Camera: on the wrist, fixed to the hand. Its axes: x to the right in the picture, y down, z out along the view.
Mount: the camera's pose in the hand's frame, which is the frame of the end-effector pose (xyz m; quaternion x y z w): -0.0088 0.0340 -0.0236 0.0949 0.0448 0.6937 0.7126
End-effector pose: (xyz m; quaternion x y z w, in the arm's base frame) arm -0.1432 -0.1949 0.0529 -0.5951 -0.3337 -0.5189 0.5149
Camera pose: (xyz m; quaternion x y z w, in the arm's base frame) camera -0.1201 -0.2247 0.0338 -0.5835 0.1489 -0.0076 0.7983
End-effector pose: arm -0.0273 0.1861 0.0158 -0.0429 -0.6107 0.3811 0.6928
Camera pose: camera -0.0224 0.2146 -0.0151 -0.4055 -0.3382 0.8082 0.2607
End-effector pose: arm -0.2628 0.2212 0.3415 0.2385 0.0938 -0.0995 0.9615
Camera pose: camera -0.2664 0.2632 0.3380 0.3307 -0.0650 0.5978 0.7273
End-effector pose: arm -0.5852 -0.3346 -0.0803 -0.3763 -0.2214 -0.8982 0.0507
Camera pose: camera -0.5856 -0.3760 -0.0888 -0.3767 0.0203 -0.6007 0.7048
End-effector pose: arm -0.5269 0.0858 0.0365 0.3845 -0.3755 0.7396 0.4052
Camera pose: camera -0.5600 0.0903 0.0106 -0.0188 0.4460 -0.8610 0.2440
